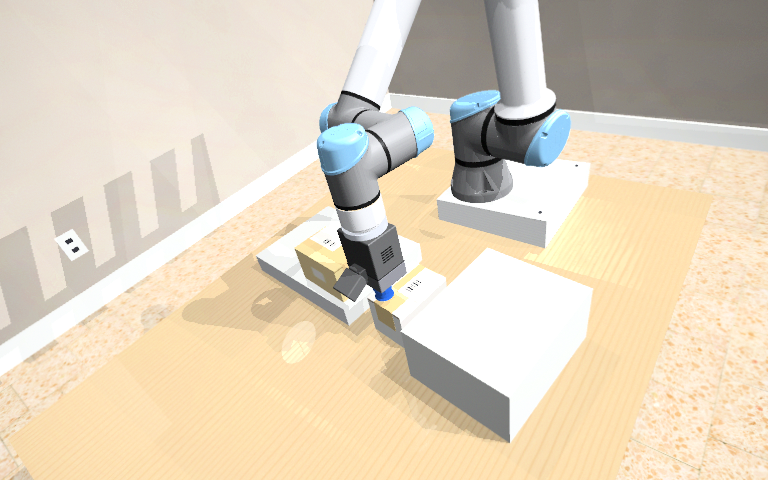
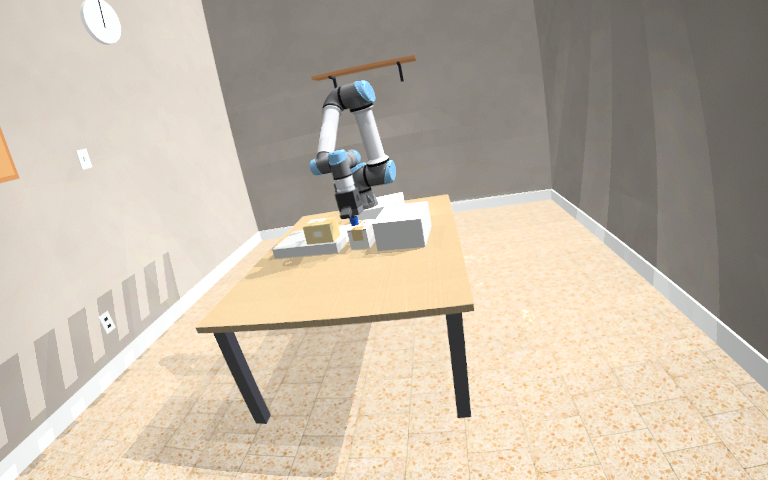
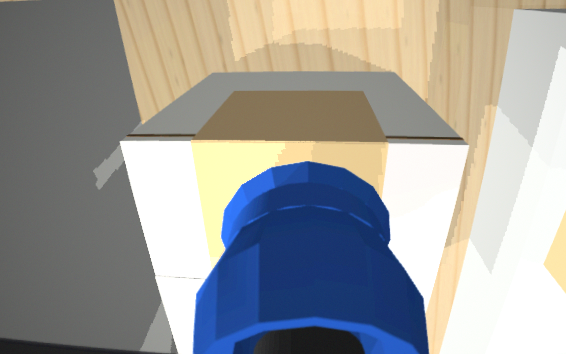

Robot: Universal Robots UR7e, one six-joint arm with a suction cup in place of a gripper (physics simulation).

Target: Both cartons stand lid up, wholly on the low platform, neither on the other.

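Places are measured from the arm's base along level axes (x ahead, y left, z up), in centimetres.
Pixels of known places: hand at its tool point: (image 1: 384,294) (image 2: 355,224) (image 3: 305,239); arm's base at its link origin: (image 1: 481,187) (image 2: 364,206).
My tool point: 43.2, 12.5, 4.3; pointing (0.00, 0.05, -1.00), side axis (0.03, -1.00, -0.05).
Observation:
Ahead of a thing's pixels: the offset from my tool point to its top centre, as dx, dy, dz. Level surfaces: height alone.
A brown carton {-0.5, -17.1, +2.5} (image 1: 316,260) (image 2: 316,233) stands lid up on the low white platform {-5.7, -25.7, -6.0} (image 1: 278,266) (image 2: 291,251). A white carton with a tan tape band {-5.0, +0.3, -1.9} (image 1: 417,290) (image 2: 358,236) (image 3: 161,198) stands lid up on the table, in the gap between the platform and a tall white block. My suction cup (image 1: 384,294) (image 2: 354,221) (image 3: 306,228) points straight down at the front edge of this carton's lid, on the tape band. The carton rests on the table and is not lifted. I cannot see whether the cup's rim seals on the lid.
The tall white block {-8.6, +18.5, +1.2} (image 1: 503,320) (image 2: 399,232) stands close to the right of the white carton. The arm's white base pedestal (image 1: 529,211) is behind it. The wooden table {dz -10.8} (image 1: 218,387) (image 2: 353,289) stretches out in front.

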